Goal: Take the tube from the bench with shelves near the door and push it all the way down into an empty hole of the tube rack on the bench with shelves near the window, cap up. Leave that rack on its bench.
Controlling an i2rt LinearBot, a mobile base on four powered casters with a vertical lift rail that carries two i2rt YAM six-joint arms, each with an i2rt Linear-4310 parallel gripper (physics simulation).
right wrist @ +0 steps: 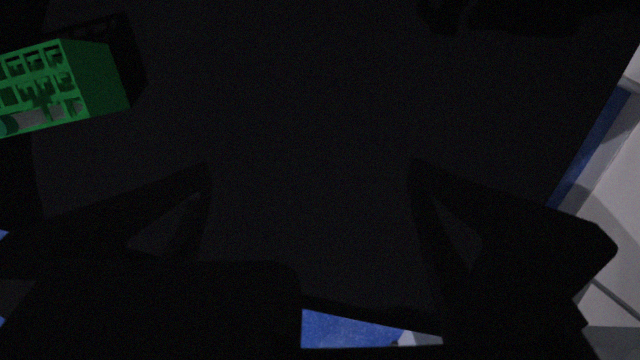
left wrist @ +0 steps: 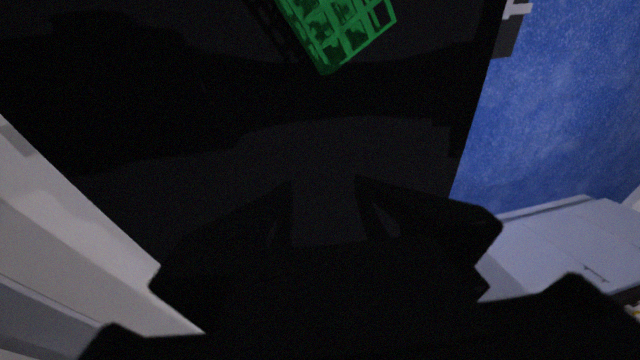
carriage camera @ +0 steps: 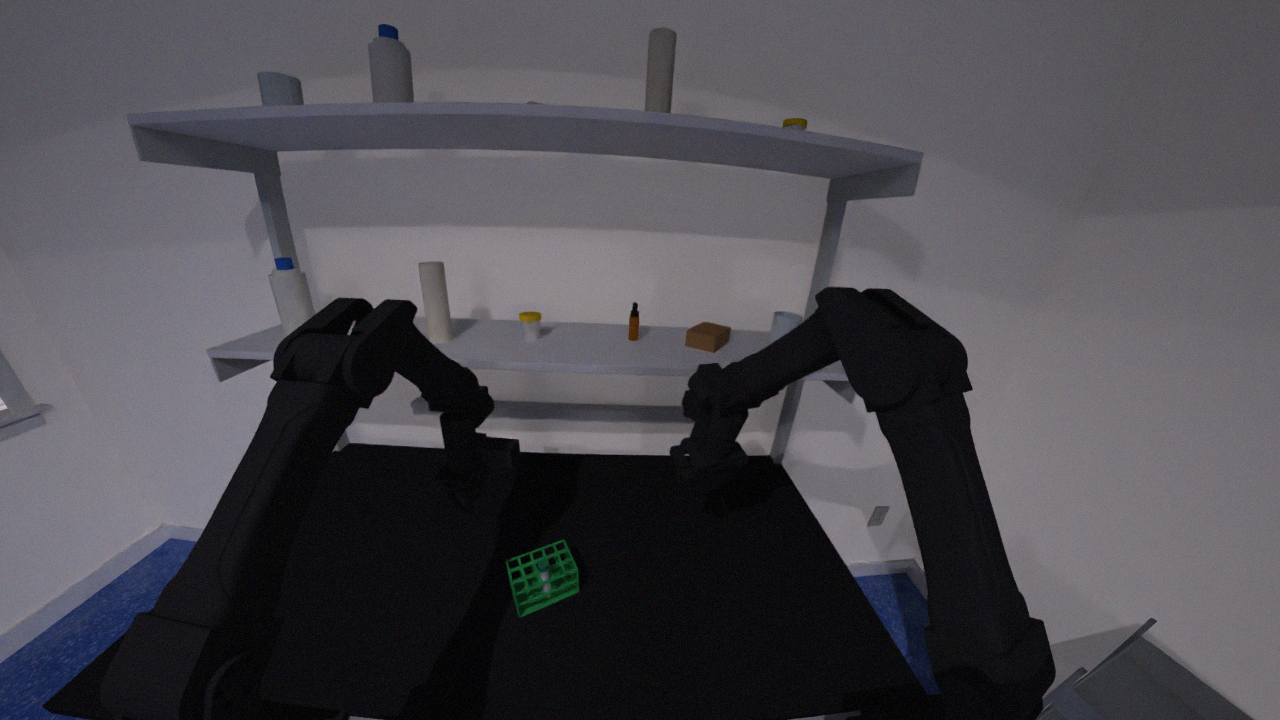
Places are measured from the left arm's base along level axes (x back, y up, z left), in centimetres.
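Pixels of known places: left gripper, fingertip midpoint: (left wrist: 323, 185) (carriage camera: 471, 505); right gripper, fingertip midpoint: (right wrist: 308, 171) (carriage camera: 699, 477).
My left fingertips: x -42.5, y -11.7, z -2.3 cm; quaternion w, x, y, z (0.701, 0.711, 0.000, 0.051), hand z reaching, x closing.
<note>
Ahead of a thing's pixels: the offset from my left fingertips to its top centre. "spot": to the spot under its first point. Level surfaces: height alone.
The green tube rack @[dx +4.3, dy -11.6, dz -14.3 cm] (carriage camera: 550, 603) (left wrist: 327, 66) (right wrist: 100, 80) stands on the black bench top, in the lower middle of the carriage view. A tube with a dark green cap @[spot: dx +7.6, dy -7.1, dz -15.5 cm] (carriage camera: 542, 565) (right wrist: 7, 125) and a pale body is in the rack, cap up; how deep it sits I cannot tell. My left gripper (carriage camera: 465, 503) (left wrist: 323, 185) is partly open and empty, behind and to the left of the rack in the carriage view. My right gripper (carriage camera: 716, 505) (right wrist: 308, 171) is wide open and empty, behind and to the right of the rack.
The black bench @[dy -19.4 cm] (carriage camera: 680, 617) has a lower shelf @[dy +26.3 cm] (carriage camera: 572, 358) and an upper shelf (carriage camera: 537, 125) behind it. The lower shelf bears bottles, a yellow-lidded jar @[spot: dx -25.9, dy +29.9, dz -7.7 cm] (carriage camera: 530, 326), an amber dropper bottle @[spot: dx -29.5, dy +30.2, dz -31.9 cm] (carriage camera: 633, 325) and a brown box @[spot: dx -24.3, dy +30.0, dz -49.2 cm] (carriage camera: 707, 336). A grey object (carriage camera: 1154, 680) stands at the lower right.
</note>
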